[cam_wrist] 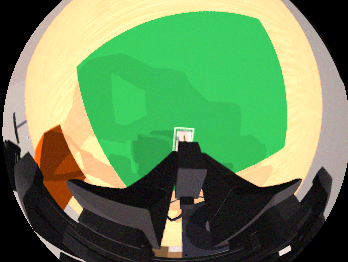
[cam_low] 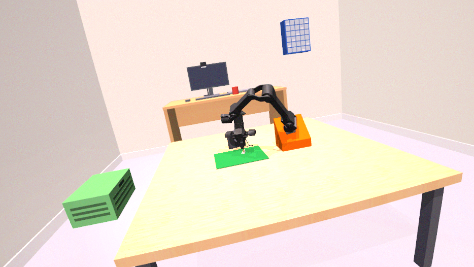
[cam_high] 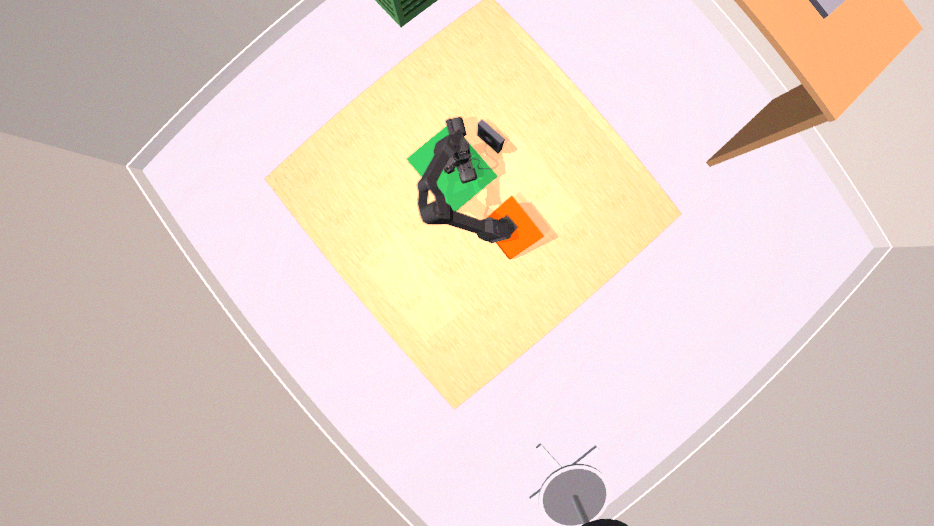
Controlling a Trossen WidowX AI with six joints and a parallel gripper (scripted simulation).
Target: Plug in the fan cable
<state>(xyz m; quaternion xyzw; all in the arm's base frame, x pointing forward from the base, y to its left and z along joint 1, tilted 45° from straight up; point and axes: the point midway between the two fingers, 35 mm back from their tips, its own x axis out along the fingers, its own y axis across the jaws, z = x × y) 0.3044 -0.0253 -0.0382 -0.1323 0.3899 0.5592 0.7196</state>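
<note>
Now: gripper tip 10 mm past the white four-pin header, 10 mm to the left of it and 50 mm above it. Round my gripper tip: green board (30 mm ahead, 30 mm to the left, 60 mm below); dark fan plug (10 mm to the right, 10 mm above); black fan (150 mm to the right, 10 mm above).
</note>
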